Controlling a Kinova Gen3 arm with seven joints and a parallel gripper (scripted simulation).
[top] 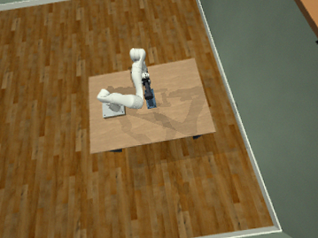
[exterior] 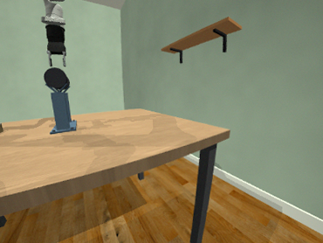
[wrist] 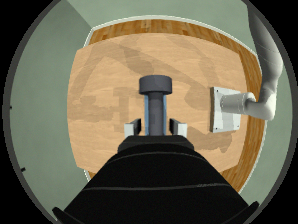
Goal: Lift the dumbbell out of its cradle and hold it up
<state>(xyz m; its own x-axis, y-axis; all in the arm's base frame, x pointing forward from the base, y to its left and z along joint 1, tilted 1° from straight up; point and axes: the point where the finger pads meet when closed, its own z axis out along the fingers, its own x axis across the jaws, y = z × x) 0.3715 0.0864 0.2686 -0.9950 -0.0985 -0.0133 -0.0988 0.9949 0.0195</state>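
Right now my hand is 80 mm above the dumbbell. From my hand the other things lie so: blue cradle 210 mm below.
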